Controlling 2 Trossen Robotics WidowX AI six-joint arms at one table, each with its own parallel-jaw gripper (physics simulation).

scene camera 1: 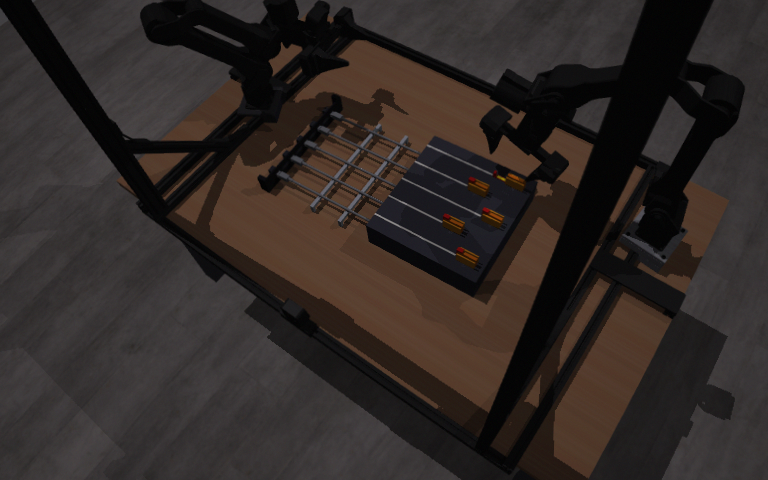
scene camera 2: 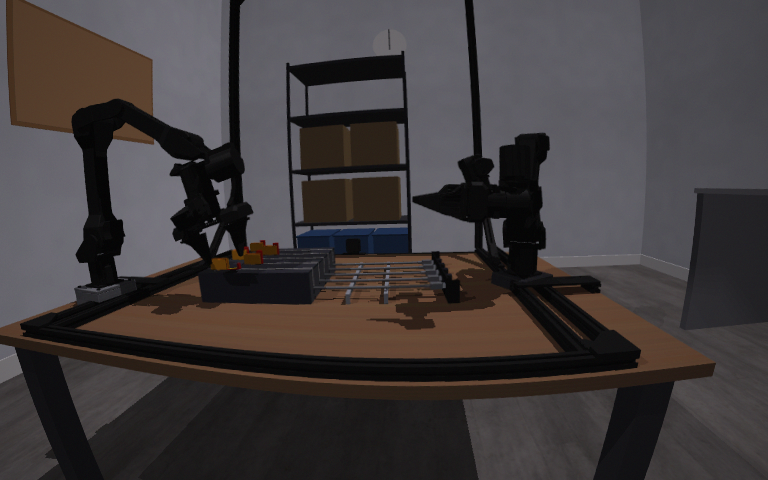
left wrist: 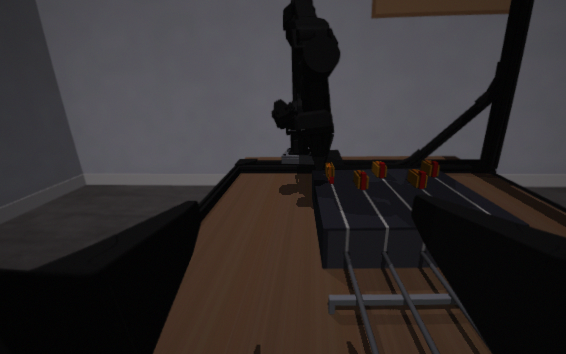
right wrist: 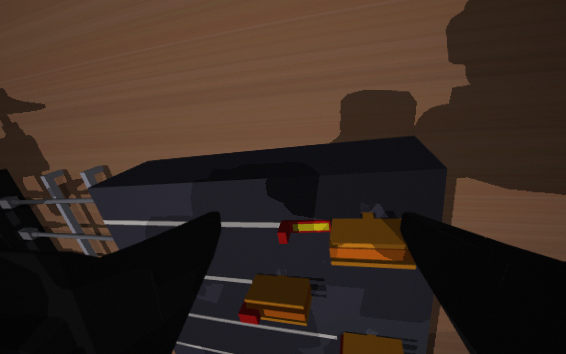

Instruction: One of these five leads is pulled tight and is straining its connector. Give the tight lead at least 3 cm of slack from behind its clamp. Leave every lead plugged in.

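Frame: origin at the left arm's base, x left, y back, z up, level; centimetres.
Seen in the pictures: left gripper, fingertip midpoint: (scene camera 1: pixel 359 50) (scene camera 2: pixel 415 199) (left wrist: pixel 306 208); right gripper, fingertip midpoint: (scene camera 1: pixel 508 166) (scene camera 2: pixel 225 260) (left wrist: pixel 321 169) (right wrist: pixel 310 221); left arm's base at its link origin: (scene camera 1: pixel 260 99) (scene camera 2: pixel 522 273); right arm's base at its link origin: (scene camera 1: pixel 655 232) (scene camera 2: pixel 105 283) (left wrist: pixel 299 152).
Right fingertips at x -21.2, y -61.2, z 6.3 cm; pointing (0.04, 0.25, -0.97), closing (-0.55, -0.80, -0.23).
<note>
Offsets run from my right fingertips to a thing's top centre. "spot": to the spot under its first point.
A dark block @(dx -8.6, dy +10.8, dz -2.4 cm) (scene camera 1: pixel 421 270) (scene camera 2: pixel 254 287) (right wrist: pixel 150 175) carries five orange housings with red plugs. At its far edge in scene camera 1, the red plug with a yellow band @(dx -1.3, dy +1.6, dz -1.0 cm) (scene camera 1: pixel 500 176) (right wrist: pixel 310 227) sticks out of its orange housing @(spot: dx -3.6, dy -1.3, dz -0.1 cm) (scene camera 1: pixel 514 181) (scene camera 2: pixel 219 263) (left wrist: pixel 329 170) (right wrist: pixel 367 232); its white lead @(spot: dx +2.9, dy +10.6, dz -2.4 cm) (scene camera 1: pixel 458 159) (left wrist: pixel 340 207) (right wrist: pixel 250 225) runs straight. The other red plugs sit close against their housings. My right gripper (scene camera 1: pixel 514 163) (scene camera 2: pixel 226 259) (right wrist: pixel 310 221) is open above this housing, its fingers apart along the lead's line. My left gripper (left wrist: pixel 306 208) is open and empty, raised well away from the block.
Grey leads cross two raised grey bars, one nearer the block @(dx -12.1, dy +34.7, dz -6.9 cm) (scene camera 1: pixel 341 220) and one farther off @(dx -8.9, dy +41.5, dz -6.9 cm) (scene camera 1: pixel 314 206), to a black rail (scene camera 1: pixel 267 182) (scene camera 2: pixel 451 289) with grey end pieces. Neighbouring orange housings @(spot: dx -5.4, dy +6.0, dz -0.3 cm) (scene camera 1: pixel 478 186) (right wrist: pixel 280 295) stand close by. A black frame surrounds the work area.
</note>
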